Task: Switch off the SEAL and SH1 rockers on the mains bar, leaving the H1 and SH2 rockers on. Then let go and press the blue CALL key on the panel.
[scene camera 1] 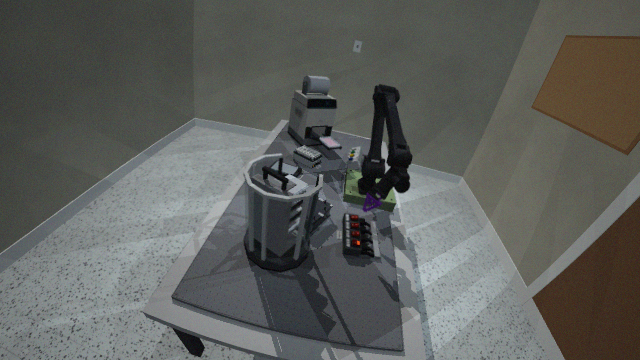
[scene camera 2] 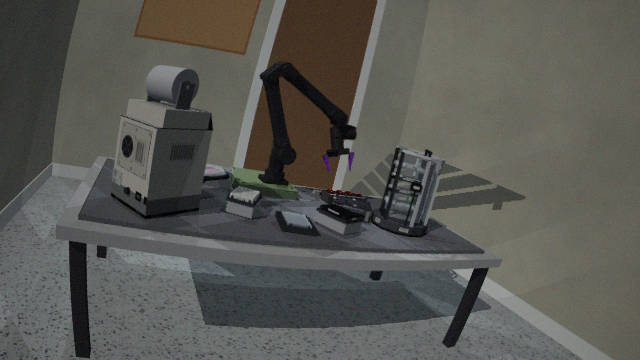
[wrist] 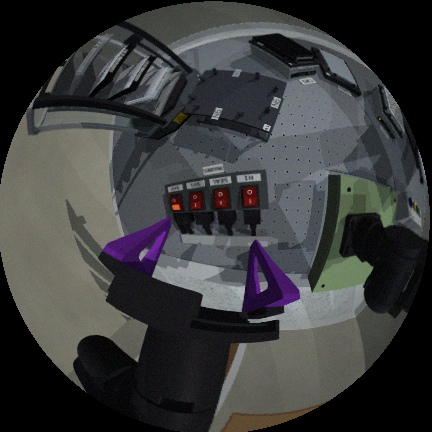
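Seen in the pictures: gripper, fingertip midpoint: (scene camera 1: 366,207) (scene camera 2: 339,171) (wrist: 211,232); arm's base at its link origin: (scene camera 1: 366,188) (scene camera 2: 272,181) (wrist: 360,232).
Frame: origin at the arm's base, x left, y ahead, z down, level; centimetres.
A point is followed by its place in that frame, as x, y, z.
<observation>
The mains bar (scene camera 1: 351,251) @(43.4, 9.7, 1.5) (wrist: 262,201) @(23.3, 7.0, 0.0) lies on the table mat. In the wrist view its H1 rocker (wrist: 250,196) @(25.2, 8.1, -1.0), SEAL rocker (wrist: 221,198) @(30.2, 8.1, -1.0) and SH1 rocker (wrist: 196,201) @(35.0, 8.0, -1.1) are red and unlit. The SH2 rocker (wrist: 175,203) @(40.1, 8.1, -1.0) glows orange on its lower half. My gripper (scene camera 1: 370,203) @(28.8, 5.7, -9.8) (scene camera 2: 339,170) @(28.8, 5.7, -9.8) (wrist: 211,232) @(28.8, 5.7, -9.8) is open and empty, its purple fingers raised above the bar and apart from it. The small panel (scene camera 1: 354,154) @(-30.1, 5.8, -3.4) (wrist: 415,209) with coloured keys stands beyond the arm's base. Its blue key (wrist: 411,202) looks tiny, and its label is not readable.
The green base plate (scene camera 1: 353,193) @(6.3, 7.2, 0.1) (scene camera 2: 245,178) @(-13.3, 0.3, 0.2) (wrist: 360,272) @(-6.3, -11.7, -0.3) carries the arm beside the bar. A tall round rack (scene camera 1: 253,225) @(53.2, 45.3, -14.0) stands across from the bar. A dark pegged plate (wrist: 240,97) @(23.8, 25.3, -2.0) lies beside the rack. A large printer (scene camera 1: 312,114) @(-44.0, 35.3, -19.3) (scene camera 2: 170,167) @(-55.7, 47.3, -11.6) stands at the table's far end in scene camera 1.
</observation>
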